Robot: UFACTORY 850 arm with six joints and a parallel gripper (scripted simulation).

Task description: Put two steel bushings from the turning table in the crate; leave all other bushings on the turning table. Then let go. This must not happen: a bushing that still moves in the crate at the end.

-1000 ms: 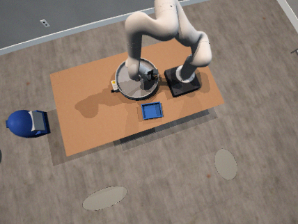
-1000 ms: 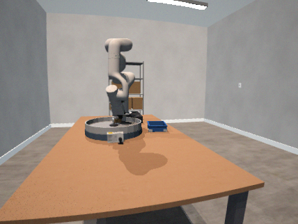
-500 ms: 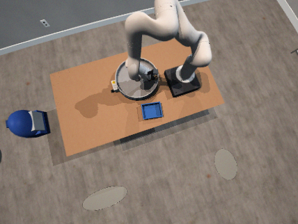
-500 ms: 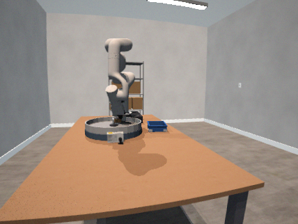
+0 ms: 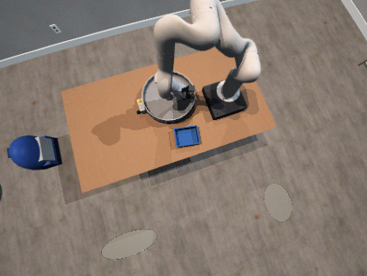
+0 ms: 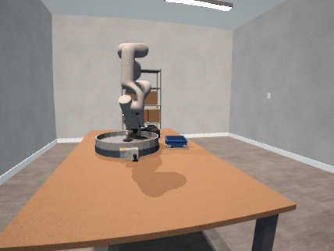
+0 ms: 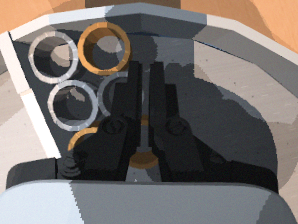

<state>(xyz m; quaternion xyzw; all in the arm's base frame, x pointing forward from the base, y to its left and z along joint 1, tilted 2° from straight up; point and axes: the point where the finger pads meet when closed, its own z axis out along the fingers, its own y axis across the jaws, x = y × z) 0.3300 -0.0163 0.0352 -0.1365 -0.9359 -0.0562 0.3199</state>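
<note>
Now: the blue crate 30 cm to the left of my hand, 8 cm ahead of it and 7 cm below it. The rest, counted from my hand: grey turning table: 15 cm ahead, 5 cm to the right, 4 cm below.
</note>
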